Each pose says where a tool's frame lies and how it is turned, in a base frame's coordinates. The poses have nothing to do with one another.
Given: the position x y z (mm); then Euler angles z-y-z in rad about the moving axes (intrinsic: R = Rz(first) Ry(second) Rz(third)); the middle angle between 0 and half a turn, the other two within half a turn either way.
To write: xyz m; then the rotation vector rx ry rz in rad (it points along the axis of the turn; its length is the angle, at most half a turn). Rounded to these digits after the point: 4 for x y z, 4 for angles.
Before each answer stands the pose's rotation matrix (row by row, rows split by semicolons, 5 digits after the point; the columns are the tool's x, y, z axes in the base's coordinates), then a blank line. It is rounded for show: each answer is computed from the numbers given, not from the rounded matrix.
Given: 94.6 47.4 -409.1 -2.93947 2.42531 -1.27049
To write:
0.02681 0.76521 -0.64322; 0.98059 -0.14515 -0.13181; -0.19423 -0.62720 -0.75425

0.0946 0.0474 -0.4091 -1.9626 -1.7787 0.8532
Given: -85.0 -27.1 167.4 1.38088 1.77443 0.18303
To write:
-0.21628 -0.95867 0.18488; -0.16092 0.22177 0.96173; -0.96298 0.17825 -0.20223

-0.0850 -0.0271 0.1674 -1.0816 1.5847 1.1013
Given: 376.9 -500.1 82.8 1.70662 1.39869 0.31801
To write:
-0.33182 -0.93386 -0.13341; 0.11883 -0.18167 0.97615; -0.93583 0.30806 0.17126

0.3769 -0.5001 0.0828 -1.0393 1.2483 1.6376
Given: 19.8 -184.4 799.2 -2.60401 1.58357 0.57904
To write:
0.28939 0.42259 -0.85888; -0.46456 -0.72251 -0.51202; -0.83692 0.54718 -0.01277

0.0198 -0.1844 0.7992 1.8235 -0.0378 -1.5273
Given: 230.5 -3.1 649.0 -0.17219 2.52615 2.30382
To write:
0.66560 0.48318 0.56878; 0.63855 -0.76319 -0.09892; 0.38630 0.42904 -0.81652

0.2305 -0.0031 0.6490 2.5928 0.8962 0.7630
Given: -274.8 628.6 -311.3 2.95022 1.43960 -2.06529
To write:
0.22837 -0.02278 -0.97331; 0.85233 0.48782 0.18857; 0.47051 -0.87264 0.13082

-0.2748 0.6286 -0.3113 -0.8767 -1.1927 0.7229
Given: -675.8 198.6 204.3 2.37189 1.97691 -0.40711
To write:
0.53606 -0.52672 -0.65971; 0.03189 -0.76828 0.63932; -0.84358 -0.36375 -0.39504

-0.6758 0.1986 0.2043 -2.1749 0.3987 1.2112
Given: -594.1 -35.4 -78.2 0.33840 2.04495 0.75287
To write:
-0.54127 0.05222 0.83922; 0.53435 0.79198 0.29535; -0.64923 0.60831 -0.45659

-0.5941 -0.0354 -0.0782 0.4350 2.0691 0.6702
